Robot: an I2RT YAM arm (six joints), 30 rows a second.
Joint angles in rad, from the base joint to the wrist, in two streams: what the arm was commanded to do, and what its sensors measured. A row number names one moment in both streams.
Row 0, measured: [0.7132, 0.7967, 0.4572, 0.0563, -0.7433, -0.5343]
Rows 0 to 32, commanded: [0.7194, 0.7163, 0.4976, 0.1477, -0.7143, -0.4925]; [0.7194, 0.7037, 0.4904, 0.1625, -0.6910, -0.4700]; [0.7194, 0.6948, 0.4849, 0.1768, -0.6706, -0.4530]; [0.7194, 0.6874, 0.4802, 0.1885, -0.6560, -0.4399]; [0.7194, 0.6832, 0.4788, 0.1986, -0.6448, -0.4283]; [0.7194, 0.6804, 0.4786, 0.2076, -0.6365, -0.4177]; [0.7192, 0.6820, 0.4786, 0.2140, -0.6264, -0.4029]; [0.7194, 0.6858, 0.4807, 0.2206, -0.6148, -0.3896]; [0.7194, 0.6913, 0.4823, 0.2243, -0.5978, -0.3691]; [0.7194, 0.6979, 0.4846, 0.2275, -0.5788, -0.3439]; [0.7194, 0.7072, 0.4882, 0.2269, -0.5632, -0.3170]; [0.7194, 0.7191, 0.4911, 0.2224, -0.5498, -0.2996]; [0.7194, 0.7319, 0.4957, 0.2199, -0.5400, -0.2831]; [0.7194, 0.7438, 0.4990, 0.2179, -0.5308, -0.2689]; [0.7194, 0.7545, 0.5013, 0.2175, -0.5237, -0.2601]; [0.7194, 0.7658, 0.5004, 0.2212, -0.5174, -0.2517]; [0.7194, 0.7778, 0.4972, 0.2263, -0.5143, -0.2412]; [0.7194, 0.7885, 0.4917, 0.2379, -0.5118, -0.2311]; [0.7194, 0.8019, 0.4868, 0.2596, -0.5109, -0.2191]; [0.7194, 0.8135, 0.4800, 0.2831, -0.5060, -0.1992]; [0.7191, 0.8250, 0.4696, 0.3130, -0.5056, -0.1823]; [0.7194, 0.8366, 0.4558, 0.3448, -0.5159, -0.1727]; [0.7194, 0.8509, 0.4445, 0.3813, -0.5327, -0.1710]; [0.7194, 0.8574, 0.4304, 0.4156, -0.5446, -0.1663]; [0.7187, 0.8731, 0.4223, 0.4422, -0.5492, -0.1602]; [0.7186, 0.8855, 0.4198, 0.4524, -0.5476, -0.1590]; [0.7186, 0.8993, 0.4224, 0.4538, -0.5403, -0.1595]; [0.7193, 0.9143, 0.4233, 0.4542, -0.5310, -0.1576]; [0.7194, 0.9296, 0.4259, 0.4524, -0.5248, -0.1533]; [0.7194, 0.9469, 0.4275, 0.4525, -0.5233, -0.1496]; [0.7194, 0.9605, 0.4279, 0.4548, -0.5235, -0.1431]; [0.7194, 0.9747, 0.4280, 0.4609, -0.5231, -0.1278]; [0.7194, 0.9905, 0.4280, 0.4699, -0.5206, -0.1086]
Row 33, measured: [0.7136, 0.9504, 0.4221, 0.3794, -0.5335, -0.1707]
